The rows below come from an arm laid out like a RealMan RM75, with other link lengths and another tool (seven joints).
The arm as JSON. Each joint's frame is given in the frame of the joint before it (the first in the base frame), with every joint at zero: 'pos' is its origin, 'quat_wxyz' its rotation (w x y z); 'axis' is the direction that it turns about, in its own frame. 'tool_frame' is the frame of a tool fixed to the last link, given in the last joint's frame.
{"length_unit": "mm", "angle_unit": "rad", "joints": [
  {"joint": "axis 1", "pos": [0.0, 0.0, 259.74], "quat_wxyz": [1.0, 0.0, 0.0, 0.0], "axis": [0.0, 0.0, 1.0]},
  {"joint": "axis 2", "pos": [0.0, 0.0, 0.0], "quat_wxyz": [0.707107, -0.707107, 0.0, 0.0], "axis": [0.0, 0.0, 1.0]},
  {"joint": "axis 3", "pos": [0.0, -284.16, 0.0], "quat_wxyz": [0.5, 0.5, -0.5, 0.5], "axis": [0.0, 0.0, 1.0]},
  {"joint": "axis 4", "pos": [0.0, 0.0, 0.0], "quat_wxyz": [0.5, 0.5, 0.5, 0.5], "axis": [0.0, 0.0, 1.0]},
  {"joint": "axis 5", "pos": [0.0, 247.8, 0.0], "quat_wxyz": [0.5, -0.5, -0.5, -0.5], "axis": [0.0, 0.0, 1.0]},
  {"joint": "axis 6", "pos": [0.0, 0.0, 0.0], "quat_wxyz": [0.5, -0.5, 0.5, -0.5], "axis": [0.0, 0.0, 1.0]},
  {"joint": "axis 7", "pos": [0.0, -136.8, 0.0], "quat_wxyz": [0.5, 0.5, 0.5, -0.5], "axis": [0.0, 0.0, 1.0]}
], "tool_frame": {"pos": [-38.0, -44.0, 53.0], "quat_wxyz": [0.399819, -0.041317, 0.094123, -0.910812]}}
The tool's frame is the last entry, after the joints.
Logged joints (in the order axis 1, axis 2, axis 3, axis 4, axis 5, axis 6, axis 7), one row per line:
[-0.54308 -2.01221 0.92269 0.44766 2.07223 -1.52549 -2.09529]
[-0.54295 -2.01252 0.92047 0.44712 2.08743 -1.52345 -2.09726]
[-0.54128 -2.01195 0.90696 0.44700 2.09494 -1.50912 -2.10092]
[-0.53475 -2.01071 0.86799 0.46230 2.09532 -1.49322 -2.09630]
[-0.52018 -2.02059 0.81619 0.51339 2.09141 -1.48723 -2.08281]
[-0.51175 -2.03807 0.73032 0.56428 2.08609 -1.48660 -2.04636]
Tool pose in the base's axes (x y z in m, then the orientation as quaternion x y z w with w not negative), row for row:
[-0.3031 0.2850 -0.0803 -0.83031 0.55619 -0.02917 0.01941]
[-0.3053 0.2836 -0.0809 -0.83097 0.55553 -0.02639 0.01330]
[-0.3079 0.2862 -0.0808 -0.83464 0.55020 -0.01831 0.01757]
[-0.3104 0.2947 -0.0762 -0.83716 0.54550 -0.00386 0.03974]
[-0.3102 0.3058 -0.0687 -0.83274 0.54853 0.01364 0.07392]
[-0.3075 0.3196 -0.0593 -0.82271 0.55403 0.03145 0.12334]
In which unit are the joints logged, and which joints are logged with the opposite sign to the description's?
The joints are logged in radians. Opposite sign: axis 6.
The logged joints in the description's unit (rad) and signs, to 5 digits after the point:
[-0.54308 -2.01221 0.92269 0.44766 2.07223 1.52549 -2.09529]
[-0.54295 -2.01252 0.92047 0.44712 2.08743 1.52345 -2.09726]
[-0.54128 -2.01195 0.90696 0.44700 2.09494 1.50912 -2.10092]
[-0.53475 -2.01071 0.86799 0.46230 2.09532 1.49322 -2.09630]
[-0.52018 -2.02059 0.81619 0.51339 2.09141 1.48723 -2.08281]
[-0.51175 -2.03807 0.73032 0.56428 2.08609 1.48660 -2.04636]

